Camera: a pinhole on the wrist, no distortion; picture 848 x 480 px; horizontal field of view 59.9 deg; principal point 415.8 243.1 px. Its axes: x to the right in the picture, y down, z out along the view. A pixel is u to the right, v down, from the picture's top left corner.
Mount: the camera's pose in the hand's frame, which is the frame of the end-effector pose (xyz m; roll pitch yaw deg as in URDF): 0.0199 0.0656 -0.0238 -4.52 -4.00 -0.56
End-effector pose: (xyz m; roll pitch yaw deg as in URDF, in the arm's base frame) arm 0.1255 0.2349 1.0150 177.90 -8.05 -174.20
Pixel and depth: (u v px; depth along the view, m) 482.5 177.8 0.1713
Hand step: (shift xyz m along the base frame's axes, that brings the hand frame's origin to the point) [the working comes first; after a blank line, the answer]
In the camera's frame: 0.0155 -0.0152 0.1713

-0.0504 0.0646 -0.1417
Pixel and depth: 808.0 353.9 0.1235
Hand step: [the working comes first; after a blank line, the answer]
In the camera's frame: 0.0658 0.0186 0.1235

-0.0997 0.0874 -0.0869
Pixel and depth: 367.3 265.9 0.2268
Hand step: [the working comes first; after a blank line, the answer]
In the camera's frame: -0.0149 0.0070 0.2268

-0.0270 0.0958 -0.1962
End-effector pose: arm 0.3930 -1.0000 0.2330 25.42 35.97 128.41
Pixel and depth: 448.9 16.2 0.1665
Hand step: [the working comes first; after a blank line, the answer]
In the camera's frame: 0.0075 -0.0513 0.1665

-0.0305 0.0994 0.1077
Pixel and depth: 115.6 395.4 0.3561
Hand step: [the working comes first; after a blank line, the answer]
In the camera's frame: -0.1453 0.0737 0.3561

-0.0692 0.0591 0.3756
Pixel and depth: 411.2 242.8 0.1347
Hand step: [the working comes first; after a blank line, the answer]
In the camera's frame: -0.0008 -0.0001 0.1347

-0.0701 0.0536 0.1012
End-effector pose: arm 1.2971 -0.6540 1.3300 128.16 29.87 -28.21
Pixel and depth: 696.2 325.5 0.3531
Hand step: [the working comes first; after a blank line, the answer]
In the camera's frame: 0.1345 0.0395 0.3531

-0.1078 -0.3322 -0.1539
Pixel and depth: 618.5 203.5 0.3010
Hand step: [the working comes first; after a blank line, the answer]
In the camera's frame: 0.0829 -0.0162 0.3010

-0.1154 -0.2411 -0.1426
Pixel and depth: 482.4 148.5 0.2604
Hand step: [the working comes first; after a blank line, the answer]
In the camera's frame: 0.0236 -0.0335 0.2604

-0.1320 -0.1798 -0.1048
